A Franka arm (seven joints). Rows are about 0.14 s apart.
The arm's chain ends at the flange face. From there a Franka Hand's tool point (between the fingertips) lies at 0.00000 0.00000 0.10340 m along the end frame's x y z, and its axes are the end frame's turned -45 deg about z.
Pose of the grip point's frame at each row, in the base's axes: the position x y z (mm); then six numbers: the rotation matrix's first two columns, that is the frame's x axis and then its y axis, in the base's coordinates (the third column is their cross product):
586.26, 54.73, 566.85, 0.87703, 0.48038, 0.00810, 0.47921, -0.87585, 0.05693
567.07, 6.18, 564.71, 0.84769, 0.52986, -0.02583, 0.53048, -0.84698, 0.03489
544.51, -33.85, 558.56, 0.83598, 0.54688, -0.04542, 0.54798, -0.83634, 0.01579
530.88, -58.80, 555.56, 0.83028, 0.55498, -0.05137, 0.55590, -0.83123, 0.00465
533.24, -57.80, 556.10, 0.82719, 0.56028, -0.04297, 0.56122, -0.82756, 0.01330
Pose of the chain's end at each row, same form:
582.70, 59.49, 670.08, 0.95901, -0.27964, 0.04598, -0.28130, -0.95900, 0.03453
567.42, 10.65, 668.01, 0.97451, -0.22424, 0.00641, -0.22430, -0.97357, 0.04294
547.54, -29.91, 661.84, 0.97861, -0.20468, -0.02095, -0.20365, -0.97808, 0.04328
535.03, -55.45, 658.82, 0.98018, -0.19534, -0.03304, -0.19402, -0.98020, 0.03961
536.15, -54.17, 659.40, 0.98175, -0.18900, -0.02098, -0.18807, -0.98135, 0.03979

